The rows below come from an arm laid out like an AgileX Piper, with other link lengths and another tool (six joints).
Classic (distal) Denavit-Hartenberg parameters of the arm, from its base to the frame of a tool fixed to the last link. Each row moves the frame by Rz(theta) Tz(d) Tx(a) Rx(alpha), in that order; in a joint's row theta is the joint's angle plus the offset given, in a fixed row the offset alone. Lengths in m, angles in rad.
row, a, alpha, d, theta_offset
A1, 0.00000, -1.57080, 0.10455, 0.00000
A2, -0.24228, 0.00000, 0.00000, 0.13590
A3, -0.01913, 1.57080, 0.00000, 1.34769
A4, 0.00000, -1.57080, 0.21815, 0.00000
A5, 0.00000, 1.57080, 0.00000, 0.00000
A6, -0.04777, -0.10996, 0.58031, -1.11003
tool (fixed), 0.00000, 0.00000, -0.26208, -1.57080
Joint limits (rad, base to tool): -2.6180..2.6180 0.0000..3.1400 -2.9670..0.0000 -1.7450..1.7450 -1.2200..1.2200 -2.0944..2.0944
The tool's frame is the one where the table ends.
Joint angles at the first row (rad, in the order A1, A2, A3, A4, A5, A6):
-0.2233 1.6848 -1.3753 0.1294 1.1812 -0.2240
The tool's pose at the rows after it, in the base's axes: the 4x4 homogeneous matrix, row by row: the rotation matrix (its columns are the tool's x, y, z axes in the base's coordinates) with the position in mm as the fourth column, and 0 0 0 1 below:
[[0.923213, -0.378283, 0.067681, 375.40], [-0.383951, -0.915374, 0.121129, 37.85], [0.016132, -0.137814, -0.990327, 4.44], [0, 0, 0, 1]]
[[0.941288, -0.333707, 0.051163, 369.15], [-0.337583, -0.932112, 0.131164, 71.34], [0.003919, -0.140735, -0.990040, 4.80], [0, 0, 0, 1]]
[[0.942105, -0.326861, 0.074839, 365.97], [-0.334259, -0.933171, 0.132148, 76.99], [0.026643, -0.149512, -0.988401, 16.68], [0, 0, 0, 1]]
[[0.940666, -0.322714, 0.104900, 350.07], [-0.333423, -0.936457, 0.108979, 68.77], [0.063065, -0.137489, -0.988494, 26.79], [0, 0, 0, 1]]
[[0.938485, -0.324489, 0.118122, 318.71], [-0.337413, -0.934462, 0.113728, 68.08], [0.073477, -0.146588, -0.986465, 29.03], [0, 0, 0, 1]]
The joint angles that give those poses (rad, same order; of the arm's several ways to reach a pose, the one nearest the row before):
-0.0704 1.6897 -1.3753 0.0974 1.1812 -0.1602
0.0254 1.6864 -1.3753 0.0964 1.1907 -0.1123
0.0454 1.6398 -1.3606 0.0931 1.1967 -0.0943
0.0454 1.5332 -1.2746 0.0672 1.1877 -0.0900
0.0443 1.3865 -1.1262 0.0719 1.1727 -0.0891

